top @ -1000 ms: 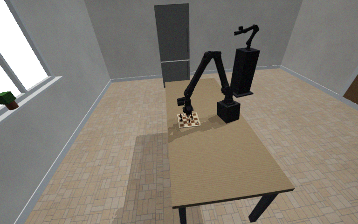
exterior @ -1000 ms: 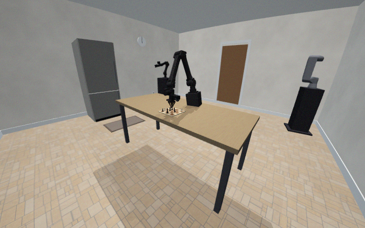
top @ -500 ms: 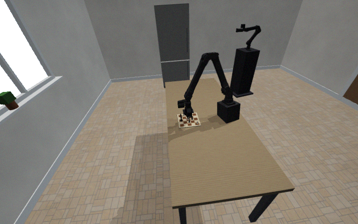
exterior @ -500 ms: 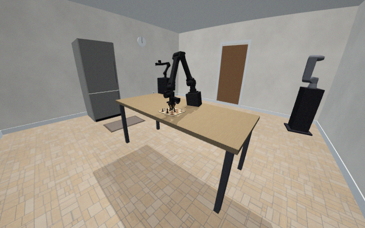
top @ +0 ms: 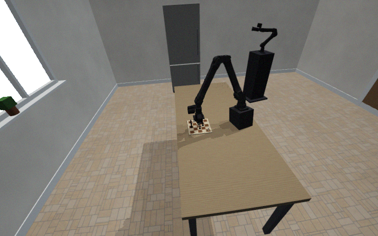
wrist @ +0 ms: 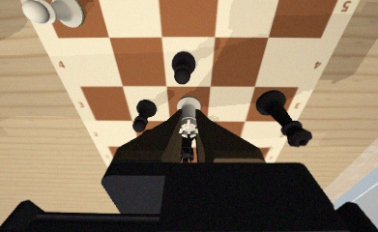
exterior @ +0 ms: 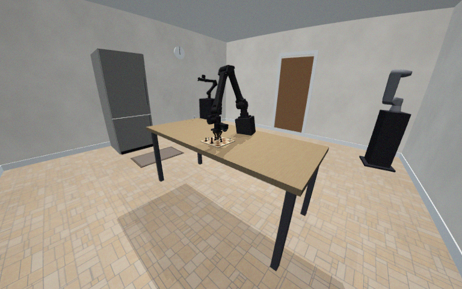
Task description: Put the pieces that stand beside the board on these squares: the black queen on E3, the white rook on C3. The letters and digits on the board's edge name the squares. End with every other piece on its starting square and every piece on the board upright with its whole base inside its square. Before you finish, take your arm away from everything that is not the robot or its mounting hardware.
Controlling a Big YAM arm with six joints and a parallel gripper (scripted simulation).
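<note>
My gripper is now 20 mm above the chessboard. The rest, counted from my hand: black queen 70 mm ahead, 10 mm to the right.
</note>
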